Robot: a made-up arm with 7 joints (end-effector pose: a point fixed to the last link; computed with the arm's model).
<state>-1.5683 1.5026 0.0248 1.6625 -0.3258 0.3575 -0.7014</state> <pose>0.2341 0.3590 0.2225 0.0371 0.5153 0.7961</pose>
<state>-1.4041 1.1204 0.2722 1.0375 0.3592 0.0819 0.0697</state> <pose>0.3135 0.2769 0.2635 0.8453 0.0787 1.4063</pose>
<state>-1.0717 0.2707 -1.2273 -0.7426 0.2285 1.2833 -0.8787</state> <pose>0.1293 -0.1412 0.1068 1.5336 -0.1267 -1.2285</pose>
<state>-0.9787 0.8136 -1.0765 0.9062 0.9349 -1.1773 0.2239</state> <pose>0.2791 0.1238 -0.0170 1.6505 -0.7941 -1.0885</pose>
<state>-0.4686 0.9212 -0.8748 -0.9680 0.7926 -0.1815 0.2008</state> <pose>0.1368 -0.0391 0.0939 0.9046 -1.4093 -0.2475</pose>
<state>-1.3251 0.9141 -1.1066 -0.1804 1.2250 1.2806 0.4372</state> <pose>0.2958 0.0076 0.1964 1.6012 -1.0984 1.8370</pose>
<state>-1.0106 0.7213 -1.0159 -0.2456 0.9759 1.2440 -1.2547</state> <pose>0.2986 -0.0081 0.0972 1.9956 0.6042 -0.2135</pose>
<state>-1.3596 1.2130 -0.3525 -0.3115 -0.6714 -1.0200 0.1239</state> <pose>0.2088 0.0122 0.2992 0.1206 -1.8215 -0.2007</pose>
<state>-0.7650 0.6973 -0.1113 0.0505 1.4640 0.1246 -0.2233</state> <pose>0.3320 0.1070 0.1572 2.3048 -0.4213 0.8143</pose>
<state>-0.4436 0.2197 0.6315 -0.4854 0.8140 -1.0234 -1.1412</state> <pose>0.2397 0.0937 0.1580 2.1097 -0.7107 -0.0230</pose>
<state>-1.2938 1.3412 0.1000 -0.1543 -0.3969 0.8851 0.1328</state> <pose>0.2599 0.1262 0.3479 0.7555 -0.2693 1.0638</pose>
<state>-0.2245 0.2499 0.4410 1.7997 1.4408 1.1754 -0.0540</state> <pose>-0.0383 0.1513 -0.1141 -1.8124 -2.1859 0.4527</pose>
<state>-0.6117 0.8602 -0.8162 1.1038 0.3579 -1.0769 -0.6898</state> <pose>0.2077 0.1787 -0.0819 1.5556 0.1685 -1.2977</pose>
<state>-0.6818 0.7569 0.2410 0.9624 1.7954 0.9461 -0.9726</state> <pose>0.2394 0.2992 0.0669 1.8053 2.0813 0.7435</pose>
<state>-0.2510 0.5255 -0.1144 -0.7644 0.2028 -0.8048 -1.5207</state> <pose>0.1743 -0.0249 0.1279 1.6963 -1.3023 -1.0836</pose>
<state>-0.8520 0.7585 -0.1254 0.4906 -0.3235 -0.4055 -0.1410</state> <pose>0.3486 0.1018 0.1152 0.6660 -0.3524 0.3256</pose>
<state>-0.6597 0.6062 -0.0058 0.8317 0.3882 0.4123 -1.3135</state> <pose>0.2881 0.1735 -0.0516 0.8238 1.2255 -0.6833</pose>
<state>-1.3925 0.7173 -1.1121 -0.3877 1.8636 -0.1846 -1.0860</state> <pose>0.2438 -0.1096 0.1941 -2.5633 1.0260 -0.4414</pose>
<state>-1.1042 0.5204 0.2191 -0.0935 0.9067 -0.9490 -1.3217</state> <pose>0.2992 0.0301 0.2605 2.4418 -0.9143 -0.1856</pose>
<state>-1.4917 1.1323 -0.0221 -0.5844 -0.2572 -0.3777 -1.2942</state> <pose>0.1608 -0.0212 0.3452 2.0492 -1.6679 -0.4140</pose>
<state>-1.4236 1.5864 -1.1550 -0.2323 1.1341 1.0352 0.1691</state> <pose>0.2875 0.1333 0.2597 2.3418 -0.9148 1.8271</pose>
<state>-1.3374 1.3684 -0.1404 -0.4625 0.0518 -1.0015 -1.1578</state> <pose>0.2026 0.0122 0.2980 -2.5269 1.7836 0.4694</pose>
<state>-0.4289 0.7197 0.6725 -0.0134 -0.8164 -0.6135 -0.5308</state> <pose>0.2437 0.1889 0.1962 0.3004 -0.9802 0.4888</pose>
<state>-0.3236 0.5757 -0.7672 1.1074 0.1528 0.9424 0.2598</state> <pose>0.0861 0.1867 -0.1337 2.2381 1.6770 0.3182</pose>
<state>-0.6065 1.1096 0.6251 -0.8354 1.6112 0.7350 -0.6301</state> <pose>0.1204 0.1284 0.3190 1.5390 -0.3144 2.2718</pose>
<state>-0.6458 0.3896 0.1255 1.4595 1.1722 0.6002 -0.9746</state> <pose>0.1680 0.1855 -0.1194 1.2358 2.0867 -0.6105</pose>
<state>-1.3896 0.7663 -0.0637 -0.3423 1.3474 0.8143 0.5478</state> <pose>0.2202 0.0696 0.3563 0.5808 -1.0354 2.4612</pose>
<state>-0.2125 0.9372 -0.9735 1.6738 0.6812 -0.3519 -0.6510</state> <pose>0.0045 0.3428 -0.0419 1.8352 2.0015 -1.4137</pose>
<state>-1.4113 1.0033 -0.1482 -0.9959 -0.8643 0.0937 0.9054</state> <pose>0.1175 -0.0351 0.2697 -0.1834 -1.1929 0.1012</pose>
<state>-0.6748 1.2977 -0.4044 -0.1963 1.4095 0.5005 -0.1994</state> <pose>0.3001 0.1360 0.1808 2.6907 -0.5970 1.0754</pose>
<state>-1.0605 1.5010 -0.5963 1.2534 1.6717 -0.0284 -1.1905</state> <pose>0.2086 0.3859 0.2244 -1.8150 -2.1609 0.1407</pose>
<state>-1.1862 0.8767 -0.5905 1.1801 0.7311 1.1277 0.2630</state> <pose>0.3011 0.2443 0.1094 2.1798 1.1062 1.6830</pose>
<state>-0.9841 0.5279 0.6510 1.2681 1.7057 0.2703 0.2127</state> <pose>0.2940 0.2224 0.0158 2.0159 0.7429 0.8508</pose>
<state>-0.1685 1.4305 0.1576 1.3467 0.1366 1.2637 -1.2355</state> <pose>0.0280 0.3818 0.0754 -0.1956 2.1957 0.8998</pose>
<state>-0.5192 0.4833 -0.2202 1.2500 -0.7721 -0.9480 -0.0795</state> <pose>0.2354 0.1337 -0.0824 0.3405 0.2367 0.7242</pose>
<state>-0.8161 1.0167 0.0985 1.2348 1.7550 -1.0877 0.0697</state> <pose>0.2491 0.2846 0.0517 2.2172 0.0014 -0.5991</pose>
